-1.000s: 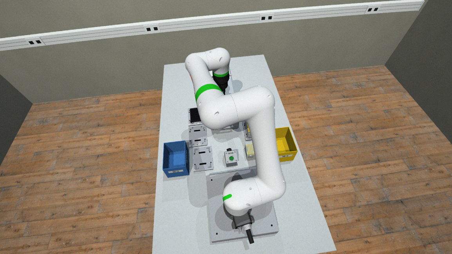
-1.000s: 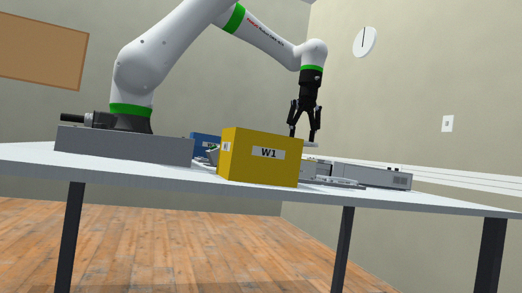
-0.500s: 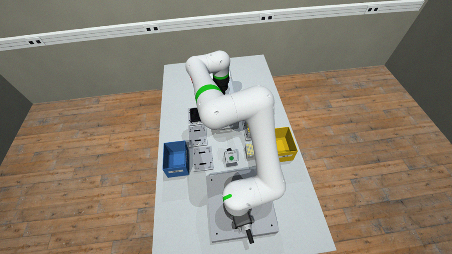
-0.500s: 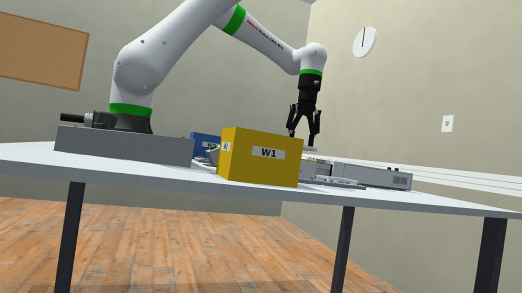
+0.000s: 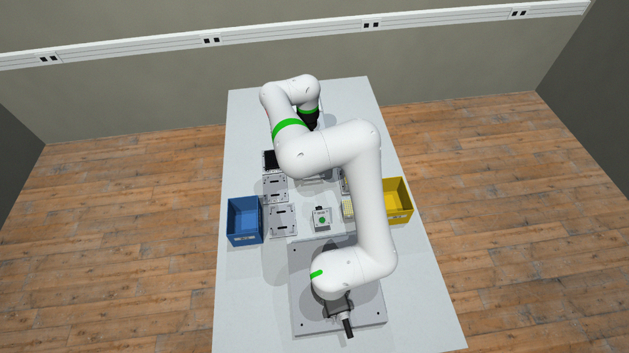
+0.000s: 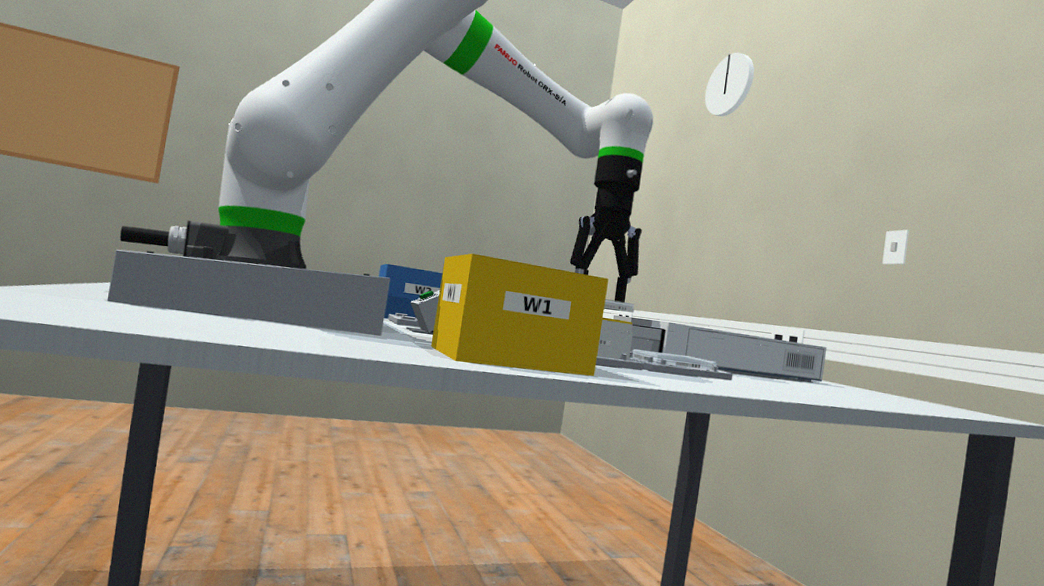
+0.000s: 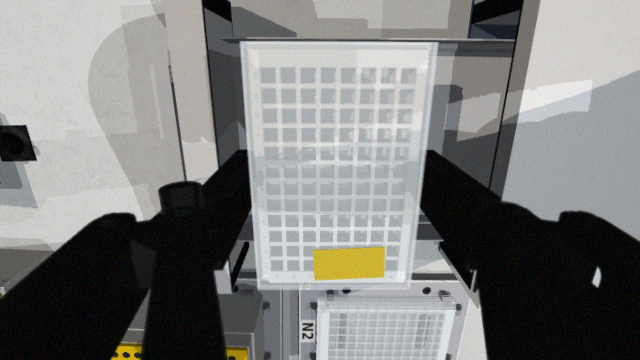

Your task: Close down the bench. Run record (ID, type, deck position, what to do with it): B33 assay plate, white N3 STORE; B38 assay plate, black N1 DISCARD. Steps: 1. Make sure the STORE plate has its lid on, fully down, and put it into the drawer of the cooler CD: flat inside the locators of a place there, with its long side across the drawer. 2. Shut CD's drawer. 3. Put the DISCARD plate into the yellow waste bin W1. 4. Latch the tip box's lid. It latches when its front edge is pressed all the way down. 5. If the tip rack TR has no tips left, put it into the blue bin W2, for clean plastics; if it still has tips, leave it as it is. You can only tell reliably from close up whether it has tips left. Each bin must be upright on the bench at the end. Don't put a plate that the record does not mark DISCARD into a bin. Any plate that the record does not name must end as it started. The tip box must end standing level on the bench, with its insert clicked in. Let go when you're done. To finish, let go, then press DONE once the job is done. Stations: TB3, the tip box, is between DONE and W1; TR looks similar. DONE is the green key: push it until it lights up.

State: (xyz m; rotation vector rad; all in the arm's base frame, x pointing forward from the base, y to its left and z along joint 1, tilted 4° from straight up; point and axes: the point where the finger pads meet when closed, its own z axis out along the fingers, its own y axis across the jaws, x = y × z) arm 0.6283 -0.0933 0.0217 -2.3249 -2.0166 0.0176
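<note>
My gripper is now 8 cm above the drawer and 4 cm short of it. Round my hand: clear plate lid 2 cm below; white plate 2 cm below; cooler CD 18 cm ahead, 8 cm below, 2 cm to the right.
</note>
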